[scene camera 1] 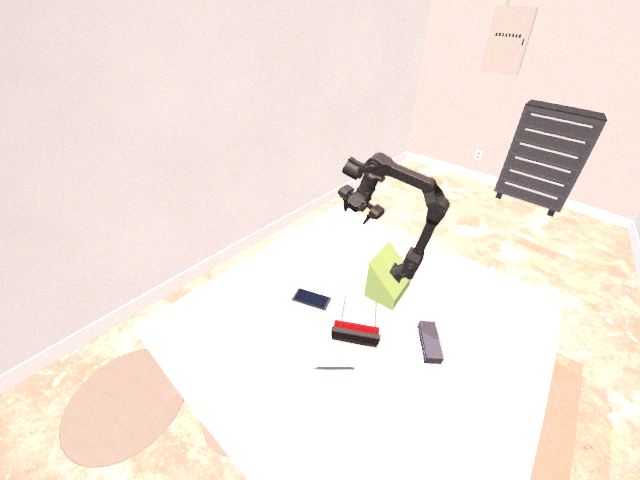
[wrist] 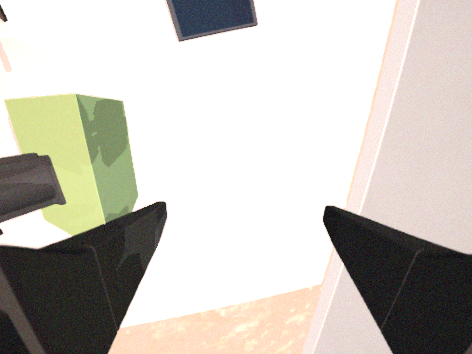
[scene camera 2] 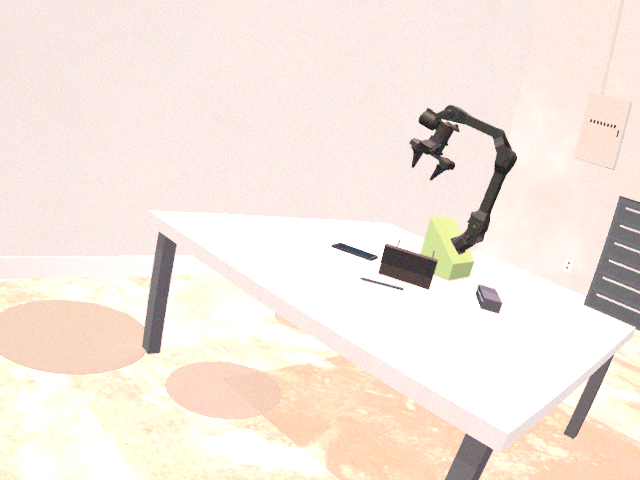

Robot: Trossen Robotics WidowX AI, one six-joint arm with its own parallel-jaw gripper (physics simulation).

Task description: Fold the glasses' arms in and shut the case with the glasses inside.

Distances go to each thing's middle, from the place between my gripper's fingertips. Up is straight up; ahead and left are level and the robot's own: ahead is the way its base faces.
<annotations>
The dark blue flat slab (wrist: 187,27) is 31 cm below my hand, 21 cm ahead of it and 7 cm to the right of it. Also, from my hand: grey box (scene camera 1: 432,352) (42 cm to the left, 30 cm below, 18 cm ahead); glasses case (scene camera 2: 397,263) (30 cm ahead, 26 cm below, 18 cm to the left).
</annotations>
